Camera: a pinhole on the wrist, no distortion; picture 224 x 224 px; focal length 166.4 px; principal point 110.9 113.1 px. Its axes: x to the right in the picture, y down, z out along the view. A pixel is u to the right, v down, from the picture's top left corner.
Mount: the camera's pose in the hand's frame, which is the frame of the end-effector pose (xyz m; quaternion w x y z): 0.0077 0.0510 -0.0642 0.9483 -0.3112 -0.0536 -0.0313
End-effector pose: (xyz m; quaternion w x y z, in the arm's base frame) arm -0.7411 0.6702 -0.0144 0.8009 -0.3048 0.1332 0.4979
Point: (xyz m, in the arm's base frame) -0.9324 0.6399 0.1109
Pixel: outside the picture
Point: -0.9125 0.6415 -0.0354
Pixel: outside the picture
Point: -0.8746 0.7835 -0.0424
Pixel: 148.7 132.8
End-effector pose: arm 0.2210 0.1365 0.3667 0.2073 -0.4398 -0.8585 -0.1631
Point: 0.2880 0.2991 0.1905
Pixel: 118.6 50.4
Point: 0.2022 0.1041 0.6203
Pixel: behind the camera
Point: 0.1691 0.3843 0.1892
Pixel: 194.2 13.3
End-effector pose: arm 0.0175 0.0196 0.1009 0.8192 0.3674 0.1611 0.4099
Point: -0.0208 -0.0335 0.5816
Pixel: 105.9 115.4
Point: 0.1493 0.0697 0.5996
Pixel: 169.3 98.9
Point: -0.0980 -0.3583 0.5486
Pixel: 15.0 62.6
